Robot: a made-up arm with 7 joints.
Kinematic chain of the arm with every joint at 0, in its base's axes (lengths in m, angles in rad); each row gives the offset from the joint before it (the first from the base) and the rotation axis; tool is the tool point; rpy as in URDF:
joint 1: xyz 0 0 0.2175 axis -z
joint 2: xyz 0 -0.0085 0.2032 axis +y
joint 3: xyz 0 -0.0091 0.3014 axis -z
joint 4: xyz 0 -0.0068 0.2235 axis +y
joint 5: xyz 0 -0.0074 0.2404 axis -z
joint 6: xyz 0 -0.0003 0.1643 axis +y
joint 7: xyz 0 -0.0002 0.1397 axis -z
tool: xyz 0 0 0 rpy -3.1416 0 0
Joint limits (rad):
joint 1: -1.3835..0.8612
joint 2: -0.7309..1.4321
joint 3: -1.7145..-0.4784
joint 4: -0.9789..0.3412
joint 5: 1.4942..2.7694
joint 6: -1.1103..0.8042
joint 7: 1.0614..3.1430
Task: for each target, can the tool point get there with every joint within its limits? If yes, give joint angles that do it. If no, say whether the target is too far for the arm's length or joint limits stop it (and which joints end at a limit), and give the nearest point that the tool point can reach.
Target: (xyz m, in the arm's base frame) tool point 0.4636 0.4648 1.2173
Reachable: yes | joints -0.6043 0.6975 -1.3248 0.1328 2.3396 -0.6846 1.2348
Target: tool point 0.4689 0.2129 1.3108
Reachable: yes | joints -1.0355 0.4119 -1.5430 -0.4548 2.6502 0.3817 1.5449
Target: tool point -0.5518 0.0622 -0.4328
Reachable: no: joint limits stop it (at a limit: joint 2, joint 3, joint 4, joint 5, joint 6) | nearest point -0.8207 0.0925 0.6996 | short by 1.164 m
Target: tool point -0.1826 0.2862 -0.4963
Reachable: no: joint limits stop it (at a limit: joint 1, joint 2, joint 3, joint 4, joint 5, joint 6) | nearest point 0.0458 0.9557 0.3294 | short by 1.087 m
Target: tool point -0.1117 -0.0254 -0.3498
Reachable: no: joint limits stop it (at a limit: joint 1, joint 2, joint 3, joint 4, joint 6) | nearest point 0.1510 -0.8742 0.3736 | short by 1.146 m
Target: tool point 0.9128 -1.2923 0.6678
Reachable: no: too far | nearest point 0.6219 -0.8534 0.5858 | short by 0.533 m
